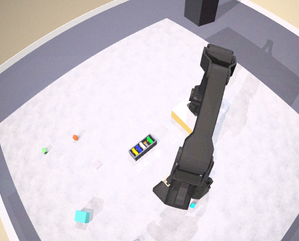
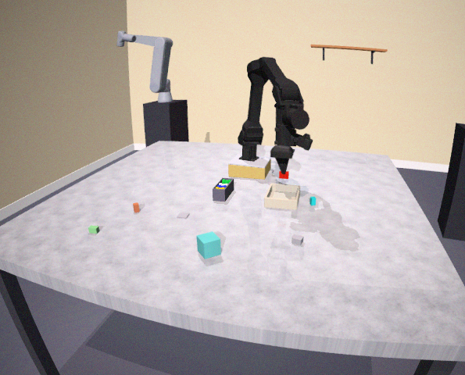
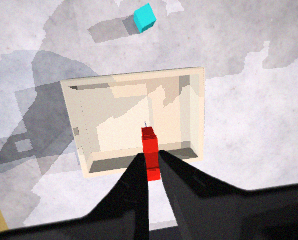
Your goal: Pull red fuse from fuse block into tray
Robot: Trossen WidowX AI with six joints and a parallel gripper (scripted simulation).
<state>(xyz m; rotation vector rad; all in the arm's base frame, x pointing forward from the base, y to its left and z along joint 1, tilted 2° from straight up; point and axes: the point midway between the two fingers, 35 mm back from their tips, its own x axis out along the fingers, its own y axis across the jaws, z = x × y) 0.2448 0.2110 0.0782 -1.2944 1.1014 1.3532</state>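
My gripper tip is 1 cm above the red fuse. Round my gripper tip: blue fuse (19 cm to the right, 7 cm below, 5 cm ahead); beige tray (9 cm below); white fuse (20 cm to the right, 7 cm below, 3 cm ahead).
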